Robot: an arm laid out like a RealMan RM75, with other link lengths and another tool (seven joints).
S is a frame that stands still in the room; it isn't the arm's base.
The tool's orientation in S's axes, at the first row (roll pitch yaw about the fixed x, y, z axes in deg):
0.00, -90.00, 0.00
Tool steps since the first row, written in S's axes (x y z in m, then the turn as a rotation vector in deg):
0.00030, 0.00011, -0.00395, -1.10, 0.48, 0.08
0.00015, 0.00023, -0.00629, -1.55, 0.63, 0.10
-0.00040, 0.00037, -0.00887, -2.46, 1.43, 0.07
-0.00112, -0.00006, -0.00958, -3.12, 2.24, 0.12
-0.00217, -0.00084, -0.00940, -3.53, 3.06, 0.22
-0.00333, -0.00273, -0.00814, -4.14, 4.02, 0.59
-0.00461, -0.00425, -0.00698, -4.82, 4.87, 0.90
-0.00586, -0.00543, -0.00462, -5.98, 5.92, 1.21
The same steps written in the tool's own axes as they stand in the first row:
-0.00395, 0.00011, -0.00030, 0.08, 0.48, 1.10
-0.00629, 0.00023, -0.00015, 0.10, 0.63, 1.55
-0.00887, 0.00037, 0.00040, 0.07, 1.43, 2.46
-0.00958, -0.00006, 0.00112, 0.12, 2.24, 3.12
-0.00940, -0.00084, 0.00217, 0.22, 3.06, 3.53
-0.00814, -0.00273, 0.00333, 0.59, 4.02, 4.14
-0.00698, -0.00425, 0.00461, 0.90, 4.87, 4.82
-0.00462, -0.00543, 0.00586, 1.21, 5.92, 5.98

